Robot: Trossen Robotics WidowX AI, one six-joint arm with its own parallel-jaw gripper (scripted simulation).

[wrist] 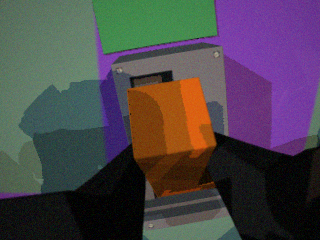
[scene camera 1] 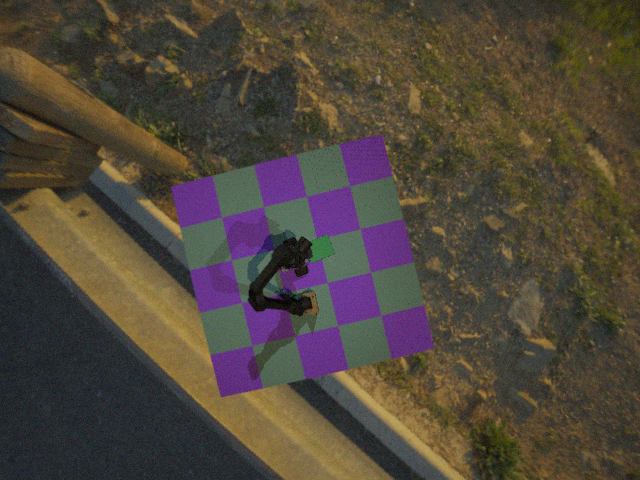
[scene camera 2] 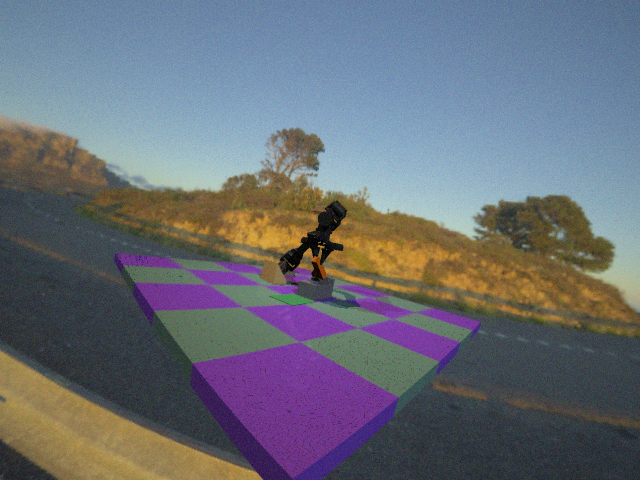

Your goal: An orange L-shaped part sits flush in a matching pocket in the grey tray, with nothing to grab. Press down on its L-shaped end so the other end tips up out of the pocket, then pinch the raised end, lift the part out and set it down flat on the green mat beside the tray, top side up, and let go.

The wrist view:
gripper
orange L-shaped part: held by the gripper
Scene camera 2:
gripper
